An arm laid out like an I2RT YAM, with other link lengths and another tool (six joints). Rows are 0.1 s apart.
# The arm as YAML. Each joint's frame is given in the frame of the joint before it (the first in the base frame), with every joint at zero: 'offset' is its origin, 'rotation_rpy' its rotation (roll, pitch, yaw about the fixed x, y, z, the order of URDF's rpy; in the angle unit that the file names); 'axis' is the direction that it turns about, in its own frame. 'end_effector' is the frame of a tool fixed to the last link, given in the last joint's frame.
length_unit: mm
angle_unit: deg
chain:
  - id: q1
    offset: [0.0, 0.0, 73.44]
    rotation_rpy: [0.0, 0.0, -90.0]
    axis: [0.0, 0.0, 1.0]
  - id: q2
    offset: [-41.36, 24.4, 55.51]
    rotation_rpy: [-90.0, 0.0, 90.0]
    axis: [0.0, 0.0, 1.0]
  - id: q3
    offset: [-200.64, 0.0, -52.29]
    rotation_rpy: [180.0, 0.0, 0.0]
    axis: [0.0, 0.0, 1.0]
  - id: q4
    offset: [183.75, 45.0, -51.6]
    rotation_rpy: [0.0, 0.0, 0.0]
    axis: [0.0, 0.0, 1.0]
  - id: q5
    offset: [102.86, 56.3, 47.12]
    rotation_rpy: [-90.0, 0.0, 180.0]
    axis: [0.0, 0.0, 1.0]
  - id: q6
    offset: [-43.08, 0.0, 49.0]
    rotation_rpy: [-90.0, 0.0, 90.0]
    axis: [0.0, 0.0, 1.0]
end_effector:
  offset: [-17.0, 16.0, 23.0]
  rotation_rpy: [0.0, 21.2, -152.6]
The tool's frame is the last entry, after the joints.
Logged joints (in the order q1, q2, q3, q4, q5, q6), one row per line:
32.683 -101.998 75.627 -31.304 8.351 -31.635
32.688 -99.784 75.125 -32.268 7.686 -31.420
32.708 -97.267 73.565 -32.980 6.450 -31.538
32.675 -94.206 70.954 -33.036 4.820 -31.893
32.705 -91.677 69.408 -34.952 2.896 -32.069
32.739 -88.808 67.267 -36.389 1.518 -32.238
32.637 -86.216 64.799 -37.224 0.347 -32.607
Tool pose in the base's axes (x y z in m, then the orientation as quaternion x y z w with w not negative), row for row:
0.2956 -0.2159 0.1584 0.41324 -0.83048 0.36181 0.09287
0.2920 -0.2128 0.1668 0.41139 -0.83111 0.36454 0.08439
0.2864 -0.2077 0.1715 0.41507 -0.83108 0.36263 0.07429
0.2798 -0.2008 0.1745 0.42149 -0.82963 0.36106 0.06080
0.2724 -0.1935 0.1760 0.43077 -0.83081 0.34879 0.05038
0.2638 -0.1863 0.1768 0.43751 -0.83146 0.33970 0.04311
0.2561 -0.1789 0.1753 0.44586 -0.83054 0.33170 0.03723
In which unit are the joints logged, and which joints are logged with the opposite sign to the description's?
The joints are logged in degrees. Opposite sign: q1, q2.
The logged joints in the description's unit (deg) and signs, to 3 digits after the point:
-32.683 101.998 75.627 -31.304 8.351 -31.635
-32.688 99.784 75.125 -32.268 7.686 -31.420
-32.708 97.267 73.565 -32.980 6.450 -31.538
-32.675 94.206 70.954 -33.036 4.820 -31.893
-32.705 91.677 69.408 -34.952 2.896 -32.069
-32.739 88.808 67.267 -36.389 1.518 -32.238
-32.637 86.216 64.799 -37.224 0.347 -32.607

